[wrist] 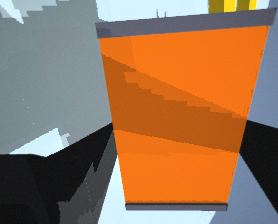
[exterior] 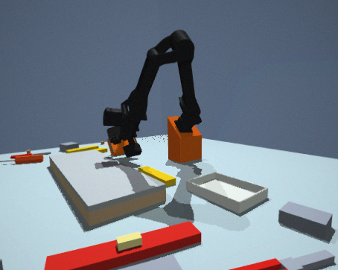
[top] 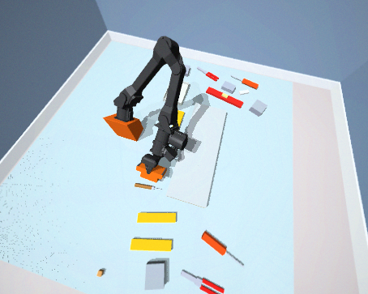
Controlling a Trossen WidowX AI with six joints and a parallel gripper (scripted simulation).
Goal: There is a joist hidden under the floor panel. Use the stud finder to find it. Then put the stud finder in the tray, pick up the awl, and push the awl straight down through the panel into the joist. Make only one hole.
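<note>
The brown-handled awl lies 20 mm ahead of my gripper tip, 70 mm to the right of it and 50 mm below it. The rest, counted from my gripper tip: red level (190 mm ahead, 580 mm to the left, 40 mm below); then white tray (90 mm behind, 500 mm to the left, 40 mm below); then orange stud finder (20 mm ahead, 20 mm to the right, 20 mm below).
</note>
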